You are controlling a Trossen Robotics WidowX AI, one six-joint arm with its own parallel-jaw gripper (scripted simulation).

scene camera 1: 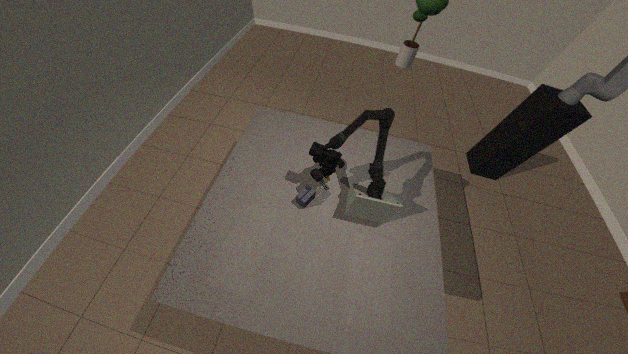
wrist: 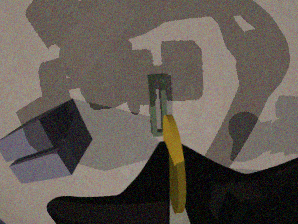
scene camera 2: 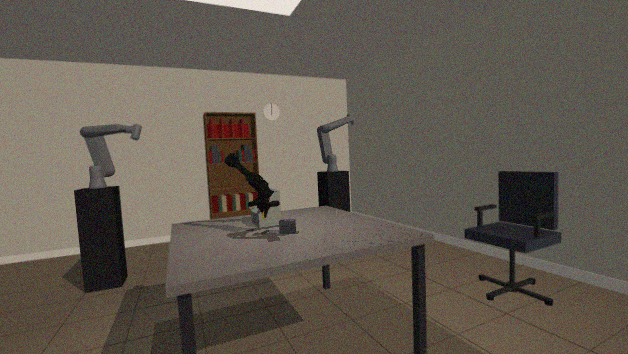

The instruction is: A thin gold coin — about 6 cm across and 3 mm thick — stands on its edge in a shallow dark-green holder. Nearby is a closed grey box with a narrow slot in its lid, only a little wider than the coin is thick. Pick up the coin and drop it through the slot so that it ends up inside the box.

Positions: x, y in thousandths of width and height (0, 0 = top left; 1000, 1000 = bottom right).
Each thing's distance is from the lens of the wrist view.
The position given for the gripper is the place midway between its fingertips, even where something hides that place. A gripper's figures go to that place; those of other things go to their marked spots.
gripper (wrist: 562, 658): 10 cm
gold coin (wrist: 596, 864): 7 cm
